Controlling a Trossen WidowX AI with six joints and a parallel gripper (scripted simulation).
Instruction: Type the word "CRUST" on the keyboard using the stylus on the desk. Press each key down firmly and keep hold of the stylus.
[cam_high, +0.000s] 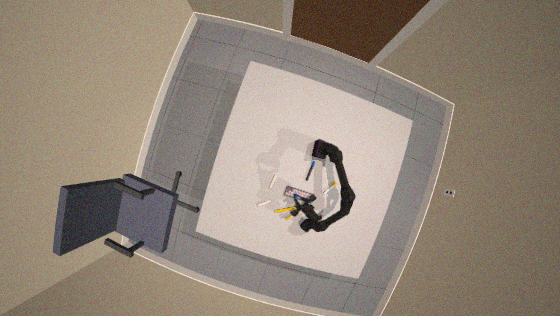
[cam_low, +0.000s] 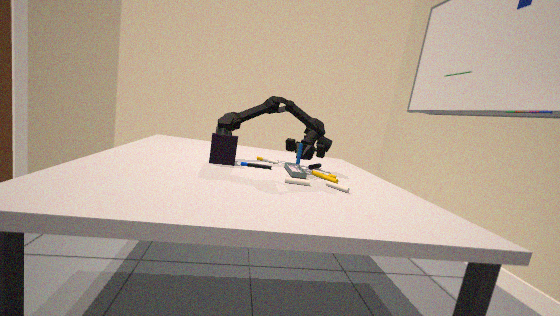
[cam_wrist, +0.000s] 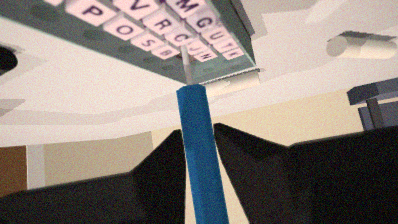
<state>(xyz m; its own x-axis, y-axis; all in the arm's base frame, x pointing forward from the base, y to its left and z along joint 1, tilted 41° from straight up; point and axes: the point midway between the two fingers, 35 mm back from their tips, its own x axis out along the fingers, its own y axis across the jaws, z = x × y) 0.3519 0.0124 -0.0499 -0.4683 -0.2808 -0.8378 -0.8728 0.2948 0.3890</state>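
My gripper tip is 13 cm short of the yellow pen, 7 cm above it and 1 cm to the left of it. The rest, counted from my gripper tip: stylus tip: 5 cm below; blue-and-black pen: 20 cm behind, 7 cm below, 5 cm to the left; blue stylus: 1 cm below.
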